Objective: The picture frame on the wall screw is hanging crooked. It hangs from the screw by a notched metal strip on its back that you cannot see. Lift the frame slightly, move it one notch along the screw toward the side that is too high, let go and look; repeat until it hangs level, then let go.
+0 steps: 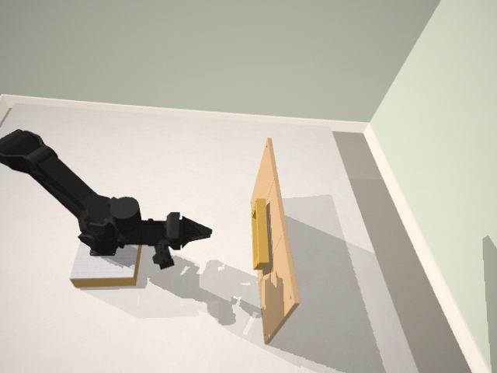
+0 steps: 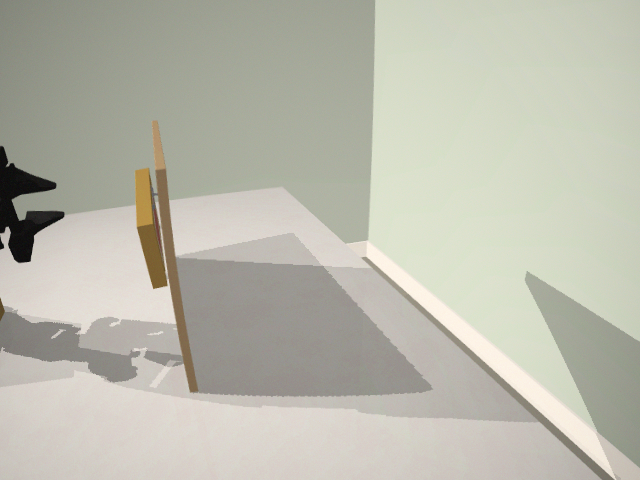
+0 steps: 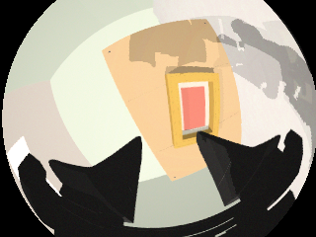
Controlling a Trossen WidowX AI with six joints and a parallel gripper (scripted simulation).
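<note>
My gripper tip is 140 mm short of the yellow picture frame, 70 mm above it and 40 mm to the right of it. The rest, counted from my gripper tip: wall board: 150 mm ahead, 80 mm below, 40 mm to the left.
</note>
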